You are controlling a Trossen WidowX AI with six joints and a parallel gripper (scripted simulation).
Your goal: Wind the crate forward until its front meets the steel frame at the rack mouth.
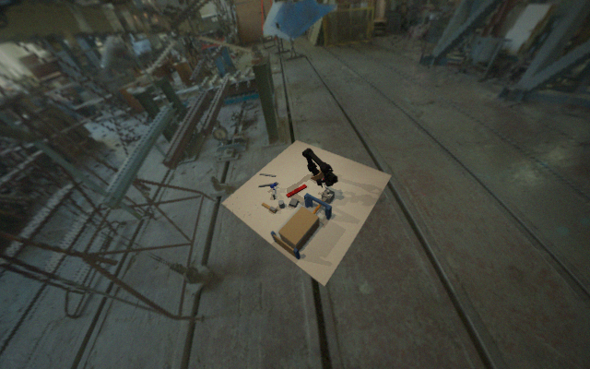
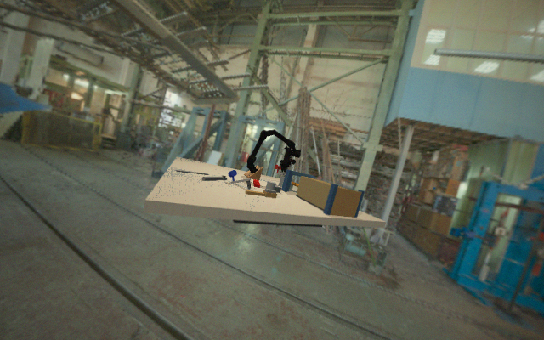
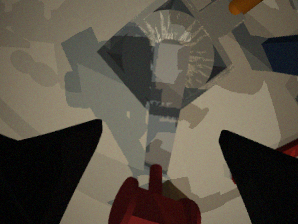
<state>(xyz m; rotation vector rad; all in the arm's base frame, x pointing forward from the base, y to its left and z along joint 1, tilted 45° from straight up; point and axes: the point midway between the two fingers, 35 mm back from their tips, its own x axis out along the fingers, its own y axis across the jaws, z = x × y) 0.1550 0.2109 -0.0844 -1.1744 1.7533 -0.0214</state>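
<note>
The winch handle lies 1 cm to the right of my gripper tip, 1 cm below it and 1 cm behind it. Also, from my gripper tip: red knob 4 cm to the right, 4 cm behind, 1 cm above; blue steel frame 20 cm ahead, 3 cm to the left, 2 cm below; grey winch 9 cm below, 3 cm to the left, 2 cm ahead.
</note>
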